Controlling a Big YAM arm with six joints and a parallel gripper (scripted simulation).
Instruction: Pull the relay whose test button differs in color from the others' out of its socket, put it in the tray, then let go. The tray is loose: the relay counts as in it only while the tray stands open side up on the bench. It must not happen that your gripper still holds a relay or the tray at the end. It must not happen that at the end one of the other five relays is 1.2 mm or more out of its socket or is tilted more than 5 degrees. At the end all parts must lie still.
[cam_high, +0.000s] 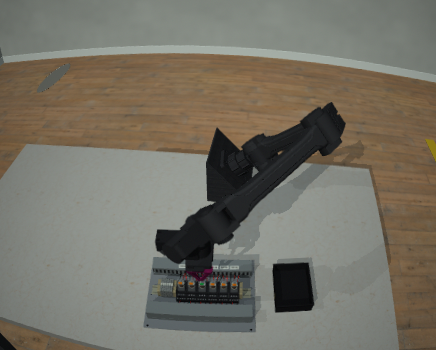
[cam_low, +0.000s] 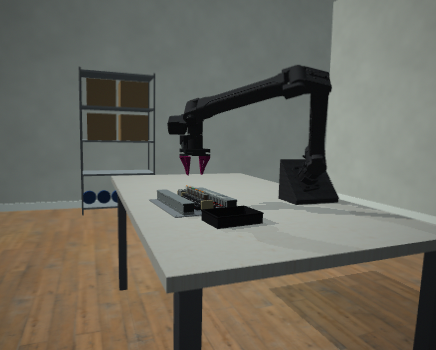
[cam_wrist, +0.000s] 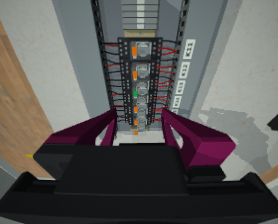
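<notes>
The relay lies 80 mm below my hand. The rest, counted from my hand: black tray (20 mm behind, 270 mm to the left, 110 mm below).
</notes>
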